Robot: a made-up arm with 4 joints.
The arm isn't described. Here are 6 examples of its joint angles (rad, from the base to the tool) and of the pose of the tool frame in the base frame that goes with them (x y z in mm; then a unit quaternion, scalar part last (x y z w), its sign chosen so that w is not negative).
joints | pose
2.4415 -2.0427 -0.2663 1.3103 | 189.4 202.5 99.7 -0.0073 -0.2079 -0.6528 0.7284
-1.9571 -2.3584 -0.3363 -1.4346 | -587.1 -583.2 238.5 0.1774 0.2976 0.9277 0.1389
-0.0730 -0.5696 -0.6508 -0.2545 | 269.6 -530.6 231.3 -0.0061 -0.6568 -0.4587 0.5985
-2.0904 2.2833 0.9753 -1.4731 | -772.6 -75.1 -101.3 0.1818 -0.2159 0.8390 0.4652
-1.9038 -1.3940 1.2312 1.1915 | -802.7 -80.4 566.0 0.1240 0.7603 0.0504 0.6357
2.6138 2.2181 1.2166 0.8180 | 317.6 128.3 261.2 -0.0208 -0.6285 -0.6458 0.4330
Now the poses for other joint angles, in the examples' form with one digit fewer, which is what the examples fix.
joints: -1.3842 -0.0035 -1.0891 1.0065
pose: -728 -550 305 0.459 0.487 0.697 0.257
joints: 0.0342 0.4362 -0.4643 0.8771
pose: 217 -568 466 0.337 -0.781 -0.387 0.355
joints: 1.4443 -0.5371 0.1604 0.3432
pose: 267 118 549 0.764 -0.375 -0.174 0.496
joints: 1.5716 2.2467 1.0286 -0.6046
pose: 576 -189 -3 -0.306 -0.389 -0.527 0.691
